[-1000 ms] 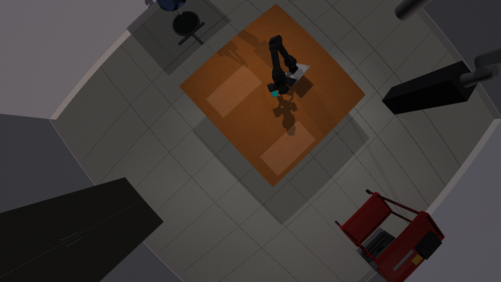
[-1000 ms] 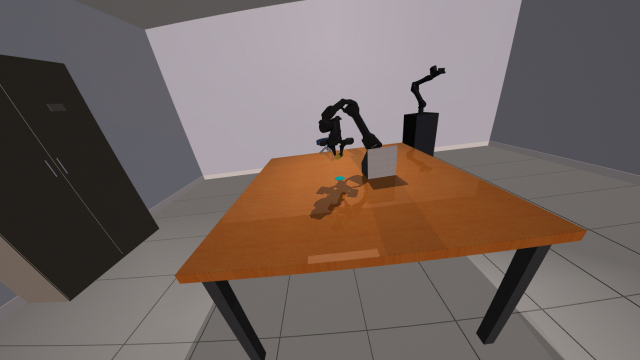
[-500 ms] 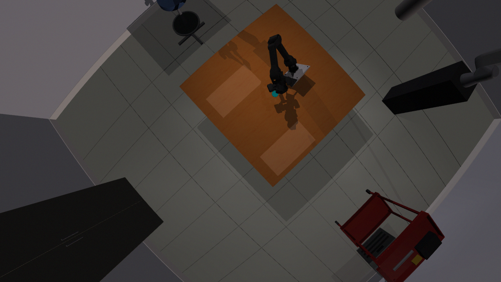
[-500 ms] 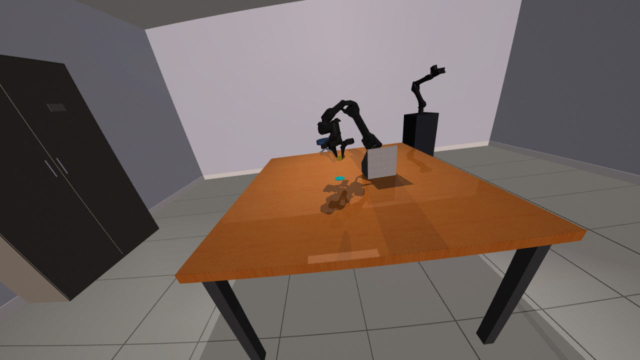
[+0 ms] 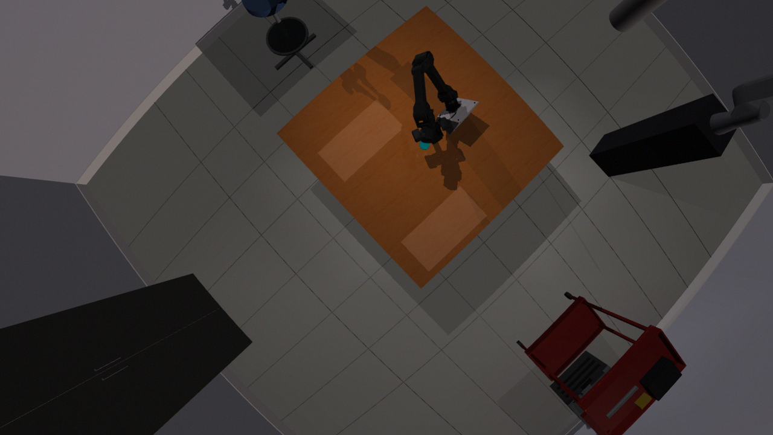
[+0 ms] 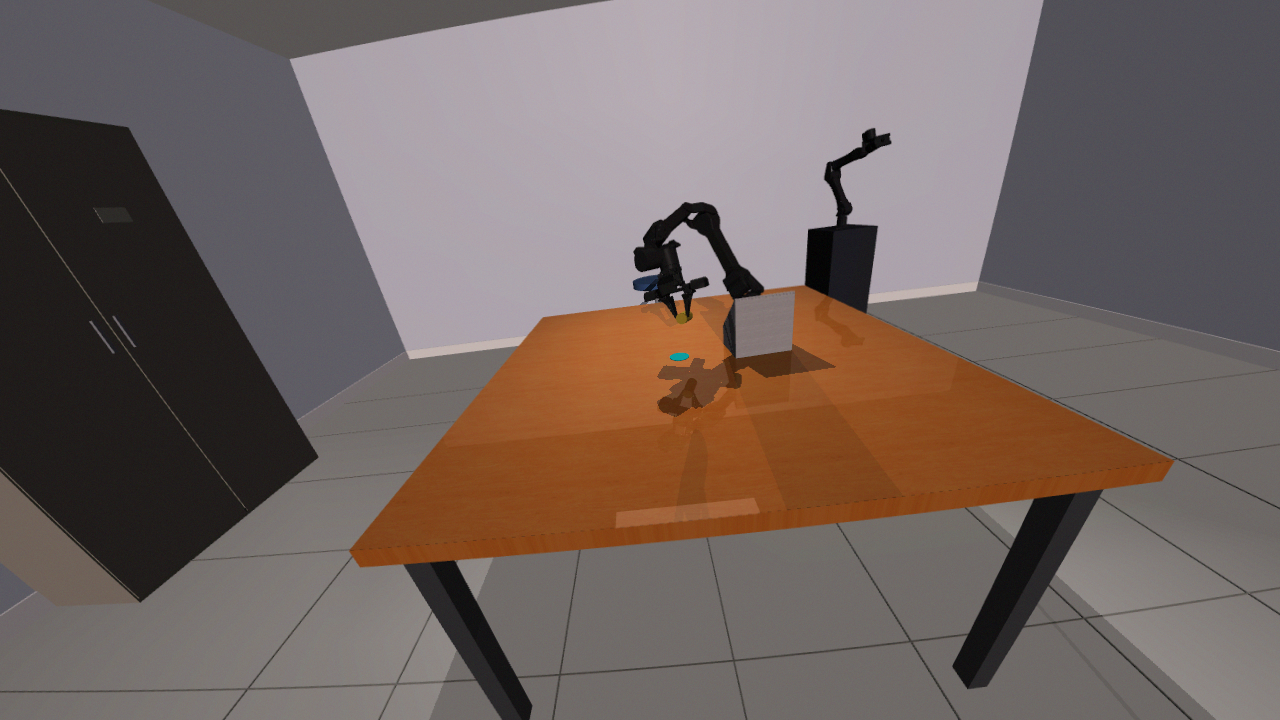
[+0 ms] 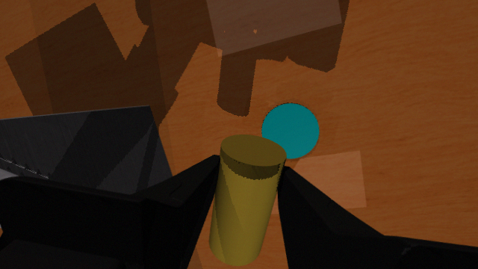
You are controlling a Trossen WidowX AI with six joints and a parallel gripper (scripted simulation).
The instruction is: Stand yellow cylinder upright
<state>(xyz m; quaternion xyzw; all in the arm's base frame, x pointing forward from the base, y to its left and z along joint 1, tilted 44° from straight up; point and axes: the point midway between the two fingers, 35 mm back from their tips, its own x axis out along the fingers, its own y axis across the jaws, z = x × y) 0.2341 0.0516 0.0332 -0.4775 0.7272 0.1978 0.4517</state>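
Now: gripper tip 120 mm above the cyan circle, 20 mm short of it and 10 mm to the left of it. Also, from my gripper tip: yellow tall cylinder 20 mm to the right, 10 mm behind.
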